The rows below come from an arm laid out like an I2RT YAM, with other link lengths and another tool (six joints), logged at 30 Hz.
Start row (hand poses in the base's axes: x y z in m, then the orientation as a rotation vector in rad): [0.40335, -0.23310, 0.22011, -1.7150, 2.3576, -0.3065]
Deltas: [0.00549, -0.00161, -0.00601, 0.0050, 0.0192, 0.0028]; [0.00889, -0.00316, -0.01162, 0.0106, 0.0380, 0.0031]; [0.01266, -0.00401, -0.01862, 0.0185, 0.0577, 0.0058]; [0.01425, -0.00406, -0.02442, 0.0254, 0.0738, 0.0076]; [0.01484, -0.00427, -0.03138, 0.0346, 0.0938, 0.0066]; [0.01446, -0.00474, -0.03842, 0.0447, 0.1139, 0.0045]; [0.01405, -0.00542, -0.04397, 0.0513, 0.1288, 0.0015]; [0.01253, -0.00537, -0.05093, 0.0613, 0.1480, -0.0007]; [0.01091, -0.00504, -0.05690, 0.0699, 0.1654, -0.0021]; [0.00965, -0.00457, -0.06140, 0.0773, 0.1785, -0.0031]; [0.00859, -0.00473, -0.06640, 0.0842, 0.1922, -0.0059]
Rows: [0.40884, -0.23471, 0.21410, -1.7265, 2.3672, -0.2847]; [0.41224, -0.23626, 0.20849, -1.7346, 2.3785, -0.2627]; [0.41601, -0.23711, 0.20149, -1.7447, 2.3875, -0.2366]; [0.41760, -0.23716, 0.19569, -1.7522, 2.3949, -0.2146]; [0.41819, -0.23737, 0.18873, -1.7575, 2.4069, -0.1869]; [0.41781, -0.23784, 0.18169, -1.7610, 2.4196, -0.1580]; [0.41740, -0.23852, 0.17614, -1.7622, 2.4304, -0.1377]; [0.41588, -0.23847, 0.16918, -1.7648, 2.4423, -0.1093]; [0.41426, -0.23814, 0.16321, -1.7679, 2.4524, -0.0839]; [0.41300, -0.23767, 0.15871, -1.7698, 2.4595, -0.0636]; [0.41194, -0.23783, 0.15371, -1.7700, 2.4689, -0.0435]
